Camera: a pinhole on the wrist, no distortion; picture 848 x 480 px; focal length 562.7 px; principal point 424.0 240.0 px. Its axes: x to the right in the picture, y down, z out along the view. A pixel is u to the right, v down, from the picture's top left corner.
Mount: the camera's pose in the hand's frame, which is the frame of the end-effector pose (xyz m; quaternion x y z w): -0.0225 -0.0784 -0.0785 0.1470 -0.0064 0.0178 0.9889
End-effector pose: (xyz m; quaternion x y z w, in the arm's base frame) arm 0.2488 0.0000 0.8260 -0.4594 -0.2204 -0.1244 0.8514
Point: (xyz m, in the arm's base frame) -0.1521 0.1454 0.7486
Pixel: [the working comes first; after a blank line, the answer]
In the camera's frame: -0.3596 0.1374 0.2448

outside the picture
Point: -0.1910 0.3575 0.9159
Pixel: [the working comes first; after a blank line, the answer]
In the camera's frame: -0.3096 0.1927 0.5073

81 454
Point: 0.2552 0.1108 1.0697
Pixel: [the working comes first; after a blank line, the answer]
In the camera's frame: 0.1502 0.0438 0.2836

722 327
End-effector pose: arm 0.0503 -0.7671 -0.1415 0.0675 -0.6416 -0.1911 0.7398
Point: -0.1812 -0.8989 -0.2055
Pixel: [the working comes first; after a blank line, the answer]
In the camera's frame: -0.0107 -0.0251 0.2946

404 192
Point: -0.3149 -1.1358 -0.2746
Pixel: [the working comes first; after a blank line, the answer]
In the camera's frame: -0.0083 -0.2567 0.4531

outside the picture
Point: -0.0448 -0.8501 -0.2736
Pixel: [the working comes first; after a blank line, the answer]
In the camera's frame: -0.0783 -0.0166 0.1497

130 178
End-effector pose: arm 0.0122 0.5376 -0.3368 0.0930 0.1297 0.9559 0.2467
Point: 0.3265 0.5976 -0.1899
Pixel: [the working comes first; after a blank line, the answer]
In the camera's frame: -0.1984 0.0297 0.3146

69 293
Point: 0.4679 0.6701 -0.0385
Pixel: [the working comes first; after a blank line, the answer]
In the camera's frame: -0.2661 0.0117 0.5226

137 253
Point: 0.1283 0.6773 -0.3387
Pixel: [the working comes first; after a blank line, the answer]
In the camera's frame: -0.0091 -0.0491 0.1541

391 61
